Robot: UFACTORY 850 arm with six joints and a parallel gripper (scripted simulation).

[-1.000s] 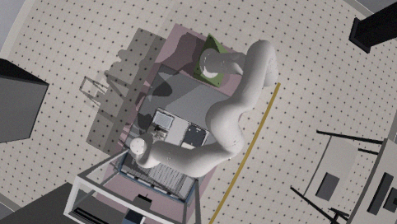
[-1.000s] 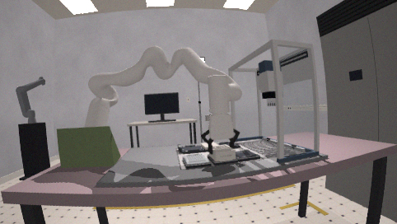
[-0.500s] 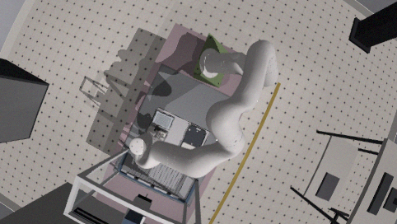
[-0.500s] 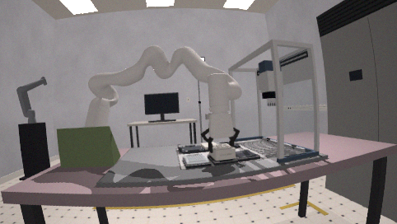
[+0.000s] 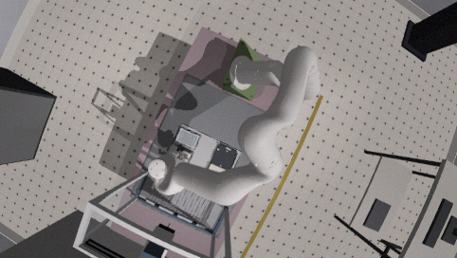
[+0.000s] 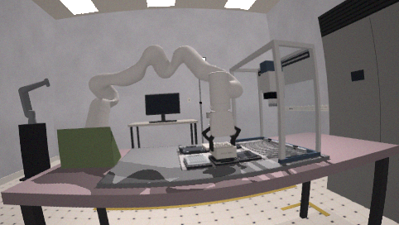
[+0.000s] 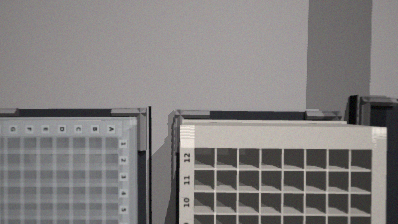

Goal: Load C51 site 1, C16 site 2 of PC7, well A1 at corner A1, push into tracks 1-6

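The nest S2 lies 5 cm below my hand. The rest, counted from my hand: nest S3: 11 cm ahead, 5 cm below, 1 cm to the left; dark carrier PC7: 26 cm to the left, 4 cm below; pipetting head: 34 cm ahead, 29 cm above, 13 cm to the left.
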